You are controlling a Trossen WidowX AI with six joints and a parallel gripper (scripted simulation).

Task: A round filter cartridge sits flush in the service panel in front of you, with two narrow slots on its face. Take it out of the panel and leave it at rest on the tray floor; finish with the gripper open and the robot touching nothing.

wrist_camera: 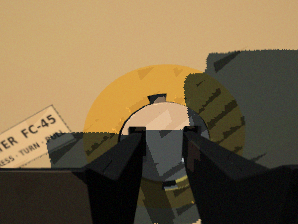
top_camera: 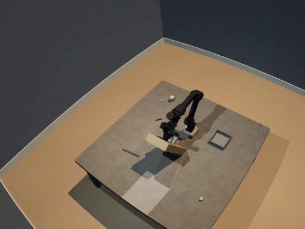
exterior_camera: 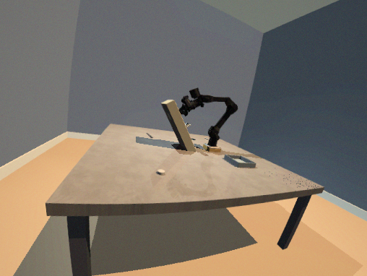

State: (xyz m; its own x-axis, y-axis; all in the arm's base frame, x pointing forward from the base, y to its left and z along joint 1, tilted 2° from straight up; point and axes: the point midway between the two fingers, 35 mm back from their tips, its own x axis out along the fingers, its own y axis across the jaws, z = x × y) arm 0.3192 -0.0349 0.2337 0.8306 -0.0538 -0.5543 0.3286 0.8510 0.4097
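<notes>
Now: gripper tip 1 cm short of the filter cartridge and 1 cm above it. Also, from my gripper tip: grey tray 39 cm behind, 32 cm to the left, 23 cm below; cream service panel 8 cm below, 4 cm behind.
</notes>
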